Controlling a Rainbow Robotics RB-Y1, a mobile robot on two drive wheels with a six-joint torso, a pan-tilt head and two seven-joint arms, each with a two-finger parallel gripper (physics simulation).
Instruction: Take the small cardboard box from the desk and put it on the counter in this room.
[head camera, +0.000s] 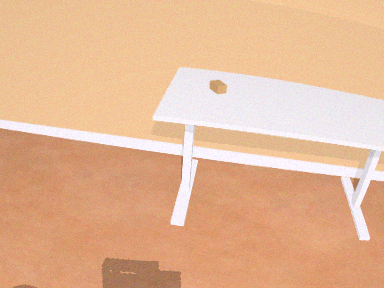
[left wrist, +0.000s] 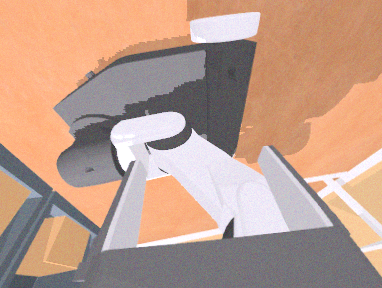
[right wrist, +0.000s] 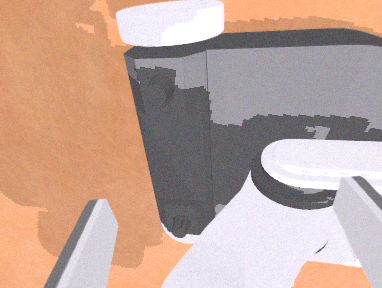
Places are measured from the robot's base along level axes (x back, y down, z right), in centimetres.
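Where they show: left gripper, fingertip midpoint: (left wrist: 201, 160); right gripper, fingertip midpoint: (right wrist: 221, 202).
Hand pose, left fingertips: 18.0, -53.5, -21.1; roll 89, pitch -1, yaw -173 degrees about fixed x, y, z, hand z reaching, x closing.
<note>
Each offset is from my left fingertips to the centre of the thing, as dx, dy, dz. "*": to the spot under its first point. Level surfaces: height alone.
A small brown cardboard box {-191.2, -21.2, +48.9} (head camera: 218, 87) sits on the white desk {dy -18.7} (head camera: 280, 110), near its left end and towards the back edge in the head view. My left gripper (left wrist: 201, 160) is open and empty; its two fingers stand wide apart over my own base and torso in the left wrist view. My right gripper (right wrist: 221, 202) is open and empty, with its fingers wide apart in the right wrist view. Neither gripper shows in the head view, and both are away from the box. The counter does not show in the head view.
The desk's white legs {* -187.5, +23.0, +34.7} (head camera: 188, 155) end in long feet on the brown floor {dy +53.4} (head camera: 90, 200). A tan wall (head camera: 90, 60) with a white skirting board (head camera: 90, 135) runs behind the desk. In the left wrist view, a dark shelf unit (left wrist: 25, 170) holding cardboard boxes (left wrist: 62, 242) stands at the lower left.
</note>
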